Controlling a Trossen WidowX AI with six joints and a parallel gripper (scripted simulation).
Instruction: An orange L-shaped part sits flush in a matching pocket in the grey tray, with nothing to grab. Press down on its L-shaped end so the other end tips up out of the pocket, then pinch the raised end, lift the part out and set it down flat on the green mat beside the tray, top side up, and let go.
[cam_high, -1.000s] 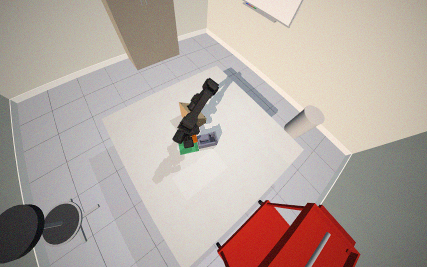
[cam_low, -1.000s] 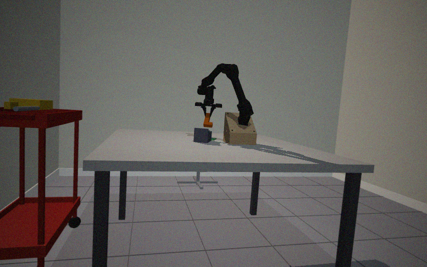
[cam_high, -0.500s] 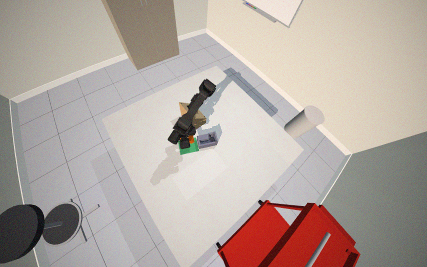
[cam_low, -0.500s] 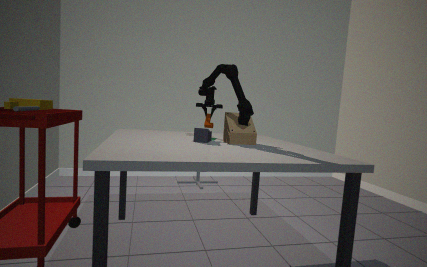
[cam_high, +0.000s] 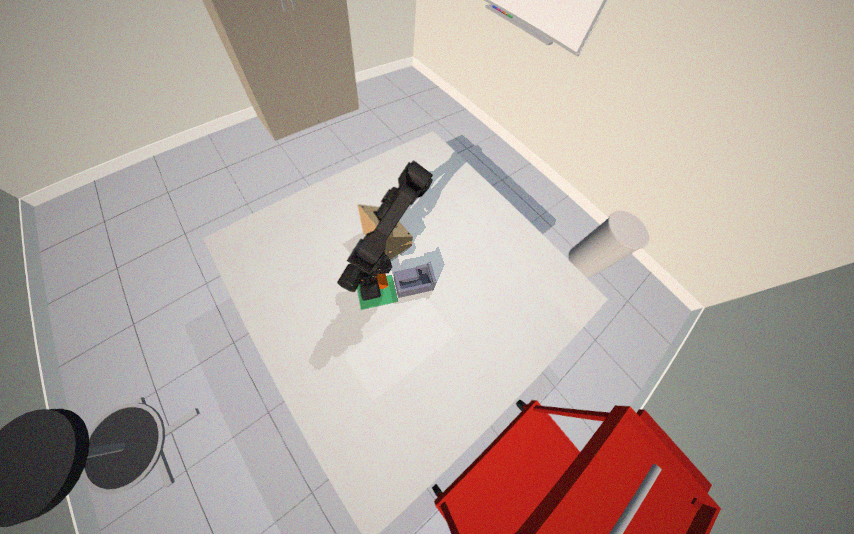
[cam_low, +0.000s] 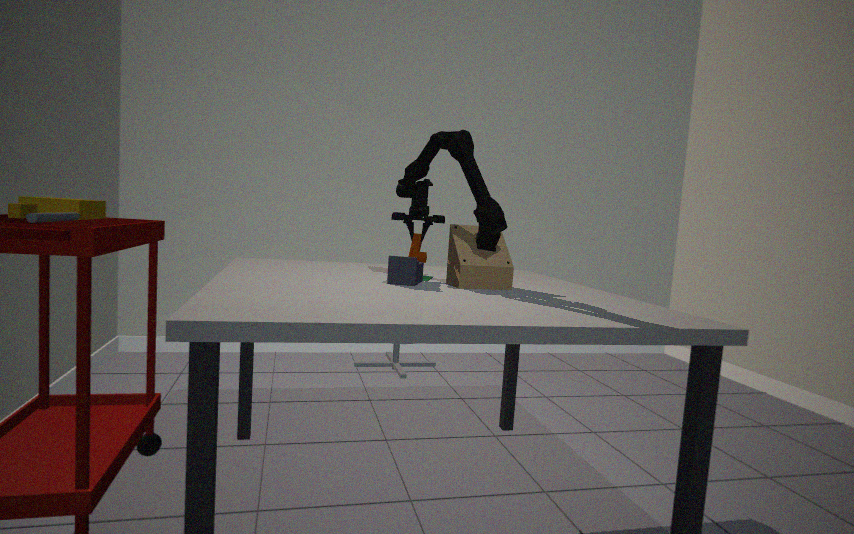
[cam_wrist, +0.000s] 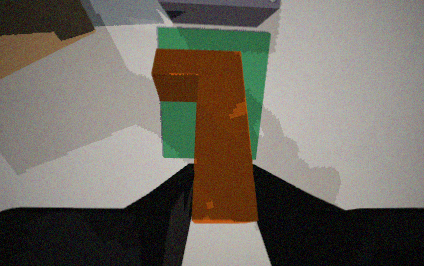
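Now: the green mat 140 mm below my gripper tip, 20 mm to the left of it and 10 mm ahead of it. Also, from my gripper tip: orange L-shaped part (30 mm to the left, 30 mm below, 10 mm behind).
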